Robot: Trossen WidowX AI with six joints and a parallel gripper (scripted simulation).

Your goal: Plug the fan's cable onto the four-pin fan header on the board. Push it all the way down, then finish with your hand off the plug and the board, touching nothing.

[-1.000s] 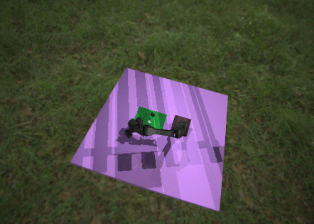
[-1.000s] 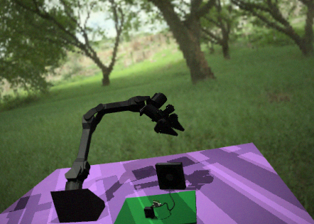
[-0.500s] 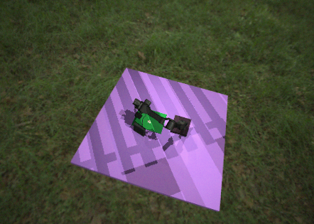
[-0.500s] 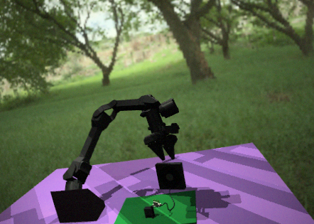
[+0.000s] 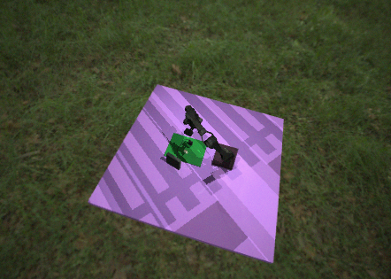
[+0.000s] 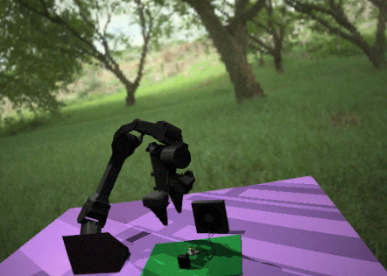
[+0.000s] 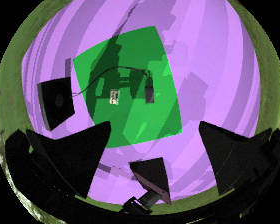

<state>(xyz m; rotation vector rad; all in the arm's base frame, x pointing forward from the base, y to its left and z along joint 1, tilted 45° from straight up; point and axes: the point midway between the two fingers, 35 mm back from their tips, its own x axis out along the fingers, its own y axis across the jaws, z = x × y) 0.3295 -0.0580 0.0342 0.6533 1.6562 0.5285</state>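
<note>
Now: the black plug 14 cm below my gripper tip. From my gripper tip the other things lie so: green board: 1 cm ahead, 6 cm to the left, 18 cm below; black fan: 4 cm ahead, 23 cm to the left, 11 cm below.
</note>
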